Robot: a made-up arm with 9 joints. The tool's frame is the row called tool.
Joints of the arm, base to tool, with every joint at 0 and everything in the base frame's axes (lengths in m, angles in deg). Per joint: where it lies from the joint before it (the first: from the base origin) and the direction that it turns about. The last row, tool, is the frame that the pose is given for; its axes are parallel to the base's.
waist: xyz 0 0 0.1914 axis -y
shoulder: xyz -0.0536 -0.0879 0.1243 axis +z
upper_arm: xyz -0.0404 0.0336 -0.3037 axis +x
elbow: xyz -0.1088 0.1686 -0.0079 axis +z
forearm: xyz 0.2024 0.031 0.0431 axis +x
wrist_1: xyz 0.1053 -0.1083 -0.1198 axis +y
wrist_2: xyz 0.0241 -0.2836 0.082 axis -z
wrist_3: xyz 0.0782 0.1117 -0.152 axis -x
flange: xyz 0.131 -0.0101 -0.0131 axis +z
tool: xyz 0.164 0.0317 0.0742
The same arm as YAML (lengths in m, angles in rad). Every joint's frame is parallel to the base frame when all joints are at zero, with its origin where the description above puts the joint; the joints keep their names.
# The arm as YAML. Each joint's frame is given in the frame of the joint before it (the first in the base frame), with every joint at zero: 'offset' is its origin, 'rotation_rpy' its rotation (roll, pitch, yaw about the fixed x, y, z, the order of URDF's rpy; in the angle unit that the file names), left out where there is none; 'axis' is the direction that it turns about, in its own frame. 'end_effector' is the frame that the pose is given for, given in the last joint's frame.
length_unit: m
angle_unit: rad
chain:
  - id: waist
    offset: [0.0, 0.0, 0.1914]
    axis: "-y"
  - id: shoulder
    offset: [-0.0536, -0.0879, 0.1243]
    axis: "+z"
  - id: upper_arm
    offset: [-0.0404, 0.0336, -0.3037]
    axis: "+x"
  - id: elbow
    offset: [-0.1088, 0.1686, -0.0079]
    axis: "+z"
  - id: forearm
    offset: [0.2024, 0.031, 0.0431]
    axis: "+x"
  - id: wrist_1
    offset: [0.1053, -0.1083, -0.1198]
    axis: "+y"
  - id: wrist_2
    offset: [0.0241, -0.2836, 0.082]
    axis: "-z"
  - id: wrist_3
    offset: [0.0782, 0.1117, -0.152]
    axis: "-x"
  - id: flange
    offset: [0.131, -0.0101, -0.0131]
    axis: "+z"
end_effector:
  offset: [0.164, 0.0317, 0.0742]

